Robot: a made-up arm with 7 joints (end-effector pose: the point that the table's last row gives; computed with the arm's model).
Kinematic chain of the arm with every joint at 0, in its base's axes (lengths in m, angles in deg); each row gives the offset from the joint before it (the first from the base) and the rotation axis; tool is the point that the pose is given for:
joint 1: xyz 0 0 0.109 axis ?
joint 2: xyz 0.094 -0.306 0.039 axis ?
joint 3: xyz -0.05 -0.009 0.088 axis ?
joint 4: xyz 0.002 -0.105 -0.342 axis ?
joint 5: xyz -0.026 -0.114 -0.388 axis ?
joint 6: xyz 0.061 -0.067 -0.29 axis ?
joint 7: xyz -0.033 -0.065 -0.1 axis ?
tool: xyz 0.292 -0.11 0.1
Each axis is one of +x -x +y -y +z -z.
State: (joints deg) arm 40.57 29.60 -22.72 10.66 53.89 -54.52 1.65
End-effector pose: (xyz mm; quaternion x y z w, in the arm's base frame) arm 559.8 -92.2 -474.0 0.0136 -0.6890 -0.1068 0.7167
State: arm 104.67 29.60 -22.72 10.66 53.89 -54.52 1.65
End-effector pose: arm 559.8 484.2 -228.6 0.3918 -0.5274 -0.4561 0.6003
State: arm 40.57 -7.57 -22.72 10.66 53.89 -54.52 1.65
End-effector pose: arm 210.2 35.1 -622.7 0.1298 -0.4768 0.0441 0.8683
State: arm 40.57 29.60 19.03 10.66 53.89 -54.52 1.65
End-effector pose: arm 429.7 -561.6 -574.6 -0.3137 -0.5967 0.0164 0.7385
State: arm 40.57 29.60 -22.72 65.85 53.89 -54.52 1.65
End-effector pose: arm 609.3 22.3 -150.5 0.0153 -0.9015 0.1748 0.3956
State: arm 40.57 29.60 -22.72 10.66 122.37 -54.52 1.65
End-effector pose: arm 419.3 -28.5 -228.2 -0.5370 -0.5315 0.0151 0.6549
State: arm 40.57 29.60 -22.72 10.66 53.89 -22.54 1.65
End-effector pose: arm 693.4 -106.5 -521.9 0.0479 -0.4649 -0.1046 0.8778
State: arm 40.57 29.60 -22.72 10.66 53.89 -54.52 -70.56
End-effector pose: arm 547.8 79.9 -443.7 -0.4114 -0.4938 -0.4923 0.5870
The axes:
joint 1: +x
joint 2: -y
joint 3: -x
joint 4: +z
joint 5: -x
joint 6: +y
joint 7: +x

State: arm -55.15 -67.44 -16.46 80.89 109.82 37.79 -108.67
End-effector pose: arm -115.4 -589.3 -145.1 0.8339 0.1347 -0.4081 0.3463
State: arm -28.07 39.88 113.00 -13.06 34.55 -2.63 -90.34
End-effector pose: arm -333.7 -493.8 1300.1 0.6482 -0.0572 0.4189 0.6333
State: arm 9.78 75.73 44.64 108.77 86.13 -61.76 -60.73
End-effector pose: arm 502.5 -709.3 -9.4 0.4803 0.6682 -0.3729 0.4287
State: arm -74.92 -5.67 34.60 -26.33 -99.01 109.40 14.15
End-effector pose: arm 88.4 -928.3 438.4 0.0243 0.6628 -0.1573 0.7317
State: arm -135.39 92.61 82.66 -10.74 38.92 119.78 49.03
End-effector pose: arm -531.4 685.4 1270.1 -0.0912 -0.8128 -0.0489 0.5733
